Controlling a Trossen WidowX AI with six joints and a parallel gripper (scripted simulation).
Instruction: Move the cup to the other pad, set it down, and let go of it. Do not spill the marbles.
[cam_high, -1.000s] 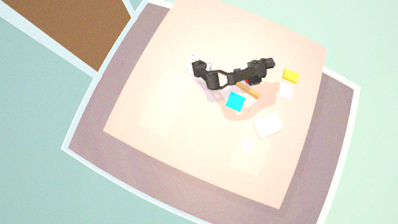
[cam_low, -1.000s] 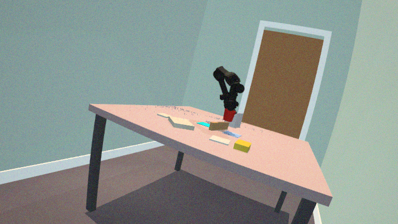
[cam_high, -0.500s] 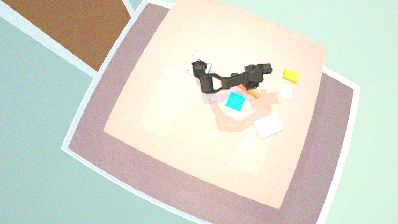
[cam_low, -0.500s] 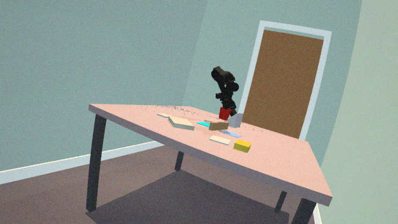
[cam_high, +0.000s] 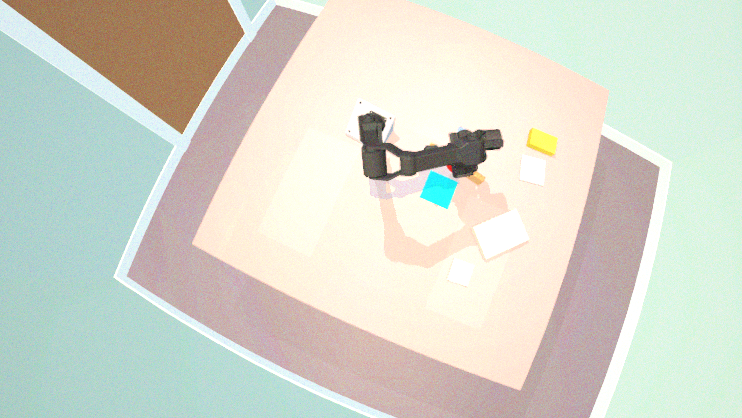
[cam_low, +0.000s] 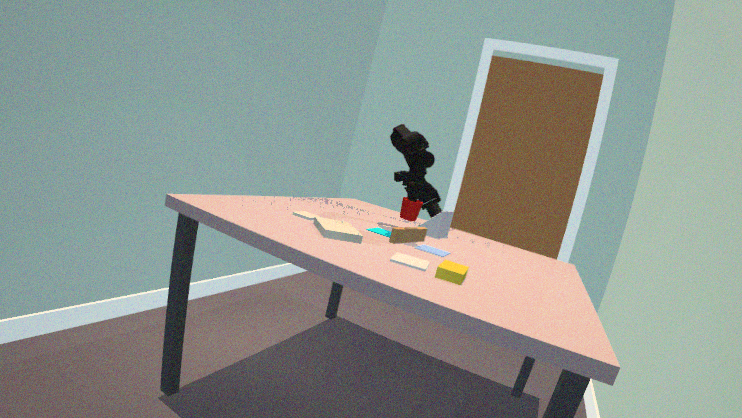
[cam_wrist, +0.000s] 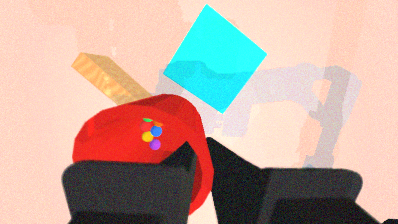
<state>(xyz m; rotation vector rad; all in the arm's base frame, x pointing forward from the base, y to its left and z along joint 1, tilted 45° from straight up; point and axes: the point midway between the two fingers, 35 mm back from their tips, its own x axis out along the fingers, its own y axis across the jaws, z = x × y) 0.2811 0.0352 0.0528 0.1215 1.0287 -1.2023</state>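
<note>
Now: gripper tip 120 mm above the cyan pad, 60 mm to the left of it and 20 mm short of it. The rest, counted from my gripper tip: pale blue pad: 150 mm to the left, 120 mm below, 30 mm ahead; cup: 20 mm to the left, 20 mm ahead; wooden block: 100 mm below, 40 mm to the left, 30 mm ahead.
</note>
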